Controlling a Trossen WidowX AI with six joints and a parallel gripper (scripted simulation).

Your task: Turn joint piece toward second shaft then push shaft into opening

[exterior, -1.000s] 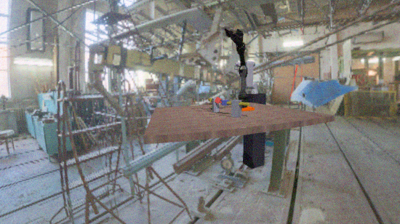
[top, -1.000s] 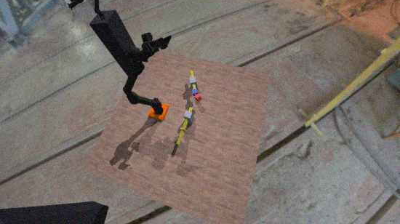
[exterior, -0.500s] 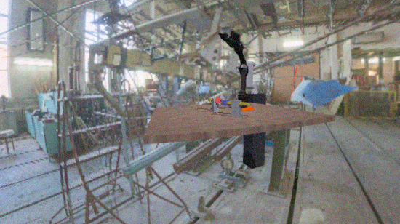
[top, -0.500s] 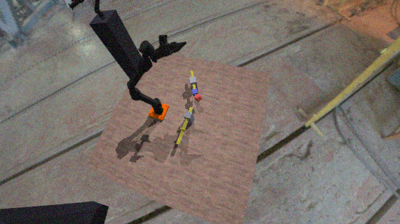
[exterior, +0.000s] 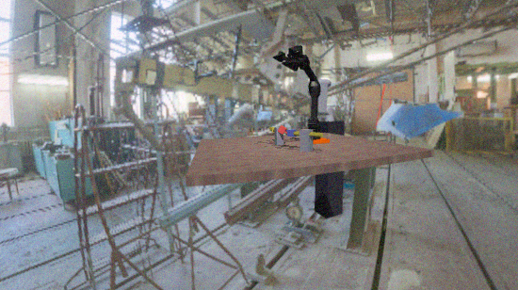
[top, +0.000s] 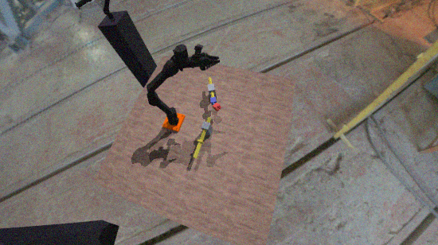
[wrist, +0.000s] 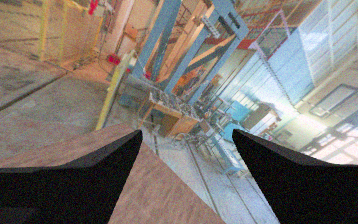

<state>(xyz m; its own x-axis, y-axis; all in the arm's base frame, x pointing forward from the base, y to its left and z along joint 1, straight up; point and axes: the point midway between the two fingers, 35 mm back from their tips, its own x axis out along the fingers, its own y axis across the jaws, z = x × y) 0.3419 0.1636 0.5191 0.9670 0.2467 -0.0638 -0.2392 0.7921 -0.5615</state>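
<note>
The red joint piece is 43 cm below my gripper tip, 6 cm to the right of it and 5 cm behind it.
</note>
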